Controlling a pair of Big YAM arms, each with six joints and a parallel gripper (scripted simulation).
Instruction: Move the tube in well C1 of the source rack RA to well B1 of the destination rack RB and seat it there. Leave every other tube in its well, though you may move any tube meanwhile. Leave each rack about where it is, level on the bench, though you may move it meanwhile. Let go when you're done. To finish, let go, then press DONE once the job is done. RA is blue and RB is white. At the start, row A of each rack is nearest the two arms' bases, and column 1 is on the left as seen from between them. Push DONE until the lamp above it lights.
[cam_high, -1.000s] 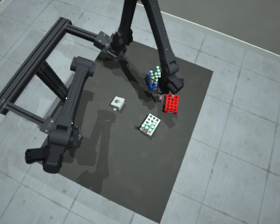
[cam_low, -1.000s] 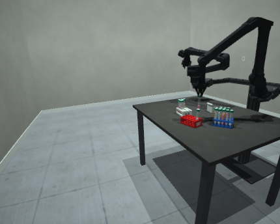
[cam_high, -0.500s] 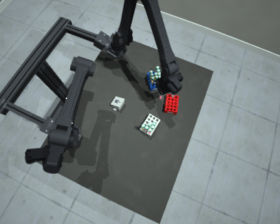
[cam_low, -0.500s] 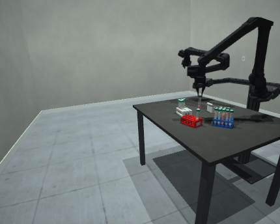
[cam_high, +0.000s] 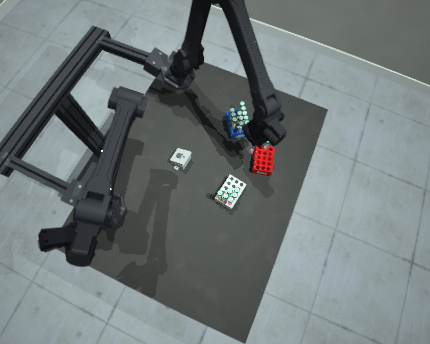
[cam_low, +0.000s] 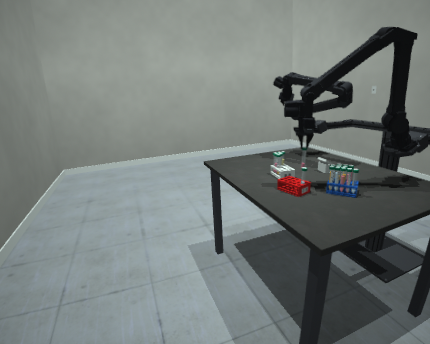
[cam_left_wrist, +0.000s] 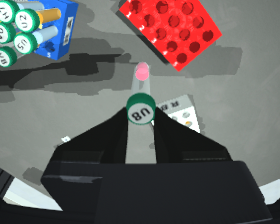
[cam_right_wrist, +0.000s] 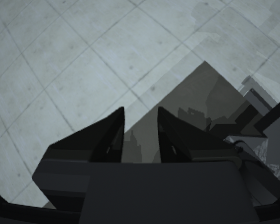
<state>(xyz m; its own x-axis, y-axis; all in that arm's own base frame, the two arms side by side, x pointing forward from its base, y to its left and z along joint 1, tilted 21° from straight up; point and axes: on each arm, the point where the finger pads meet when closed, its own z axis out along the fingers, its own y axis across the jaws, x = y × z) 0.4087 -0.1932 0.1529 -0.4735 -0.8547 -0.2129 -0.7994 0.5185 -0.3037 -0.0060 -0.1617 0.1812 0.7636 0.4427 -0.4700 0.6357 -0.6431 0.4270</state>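
Now: left hand 6 cm above the tube. The rest, counted from my left hand: white rack RB 2 cm behind, 18 cm to the right, 17 cm below; then red rack 7 cm ahead, 2 cm to the left, 17 cm below; then white button box 29 cm behind, 12 cm to the right, 15 cm below.
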